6 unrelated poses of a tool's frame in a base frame.
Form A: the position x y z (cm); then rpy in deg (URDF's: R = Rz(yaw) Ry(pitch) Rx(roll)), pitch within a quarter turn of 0, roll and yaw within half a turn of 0.
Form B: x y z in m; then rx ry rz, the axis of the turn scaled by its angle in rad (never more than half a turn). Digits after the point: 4 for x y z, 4 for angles.
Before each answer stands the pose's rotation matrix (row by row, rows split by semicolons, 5 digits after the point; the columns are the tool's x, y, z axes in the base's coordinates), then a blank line. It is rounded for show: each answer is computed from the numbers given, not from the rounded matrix.
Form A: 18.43, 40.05, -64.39, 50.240, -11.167, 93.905
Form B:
-0.06681 -0.62795 0.77538; 0.97879 -0.19209 -0.07123; 0.19367 0.75418 0.62746

0.1843, 0.4005, -0.6439, 0.8229, 0.5800, 1.6019
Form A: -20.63, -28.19, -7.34, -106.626, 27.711, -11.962
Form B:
0.86608 -0.49520 0.06844; -0.18349 -0.18756 0.96496; -0.46501 -0.84829 -0.25331

-0.2063, -0.2819, -0.0734, -1.7628, 0.5186, 0.3030
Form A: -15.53, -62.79, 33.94, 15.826, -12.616, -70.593
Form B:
0.32425 0.88764 -0.32705; -0.92041 0.37586 0.10758; 0.21842 0.26613 0.93887

-0.1553, -0.6279, 0.3394, 0.1042, -0.3585, -1.1883
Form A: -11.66, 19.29, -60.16, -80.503, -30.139, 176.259
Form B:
-0.86297 -0.50493 0.01832; 0.05643 -0.13233 -0.98960; 0.50210 -0.85296 0.14269

-0.1166, 0.1929, -0.6016, 0.4996, -1.7689, 2.0525
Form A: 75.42, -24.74, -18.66, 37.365, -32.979, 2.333
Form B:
0.83817 -0.36243 -0.40756; 0.03415 0.78068 -0.62400; 0.54433 0.50910 0.66672

0.7542, -0.2474, -0.1866, 0.6454, -0.5422, 0.2259
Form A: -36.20, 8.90, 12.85, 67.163, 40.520, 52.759
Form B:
0.46004 0.05339 0.88629; 0.60518 0.71156 -0.35699; -0.64971 0.70059 0.29503

-0.3620, 0.0890, 0.1285, 0.7261, 1.0546, 0.3789
